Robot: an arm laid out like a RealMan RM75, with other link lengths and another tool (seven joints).
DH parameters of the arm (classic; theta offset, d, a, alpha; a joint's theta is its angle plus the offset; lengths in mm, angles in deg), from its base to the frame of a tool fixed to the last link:
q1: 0 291 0 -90
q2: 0 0 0 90
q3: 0 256 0 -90
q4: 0 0 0 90
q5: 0 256.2 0 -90
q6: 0 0 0 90
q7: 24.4 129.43 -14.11 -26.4
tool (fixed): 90 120.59 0 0
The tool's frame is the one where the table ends.
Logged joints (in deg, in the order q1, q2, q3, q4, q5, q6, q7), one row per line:
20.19, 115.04, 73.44, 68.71, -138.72, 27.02, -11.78
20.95, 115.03, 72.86, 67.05, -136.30, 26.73, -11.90
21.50, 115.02, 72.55, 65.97, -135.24, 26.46, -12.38
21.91, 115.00, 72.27, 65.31, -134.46, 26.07, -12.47
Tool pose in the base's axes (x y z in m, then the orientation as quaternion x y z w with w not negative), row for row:
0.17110, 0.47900, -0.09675, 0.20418, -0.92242, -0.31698, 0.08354
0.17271, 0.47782, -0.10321, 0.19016, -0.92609, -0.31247, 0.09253
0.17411, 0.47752, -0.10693, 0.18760, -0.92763, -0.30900, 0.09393
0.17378, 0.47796, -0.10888, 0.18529, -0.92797, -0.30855, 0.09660
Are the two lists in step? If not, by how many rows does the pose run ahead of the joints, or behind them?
They are in step.
